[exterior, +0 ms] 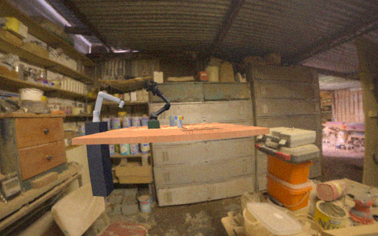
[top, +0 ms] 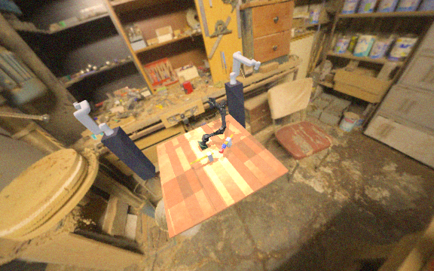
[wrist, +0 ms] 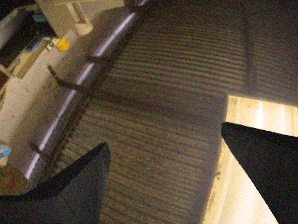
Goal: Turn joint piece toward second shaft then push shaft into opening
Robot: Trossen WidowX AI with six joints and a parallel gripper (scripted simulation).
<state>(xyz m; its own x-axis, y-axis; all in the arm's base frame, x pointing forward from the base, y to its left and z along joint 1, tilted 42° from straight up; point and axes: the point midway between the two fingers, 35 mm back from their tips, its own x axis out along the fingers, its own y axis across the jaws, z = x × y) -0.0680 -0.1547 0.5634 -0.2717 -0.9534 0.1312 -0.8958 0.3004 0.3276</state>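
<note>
My gripper tip is 39 cm short of the red square joint piece, 7 cm to the left of it and 49 cm above it.
</note>
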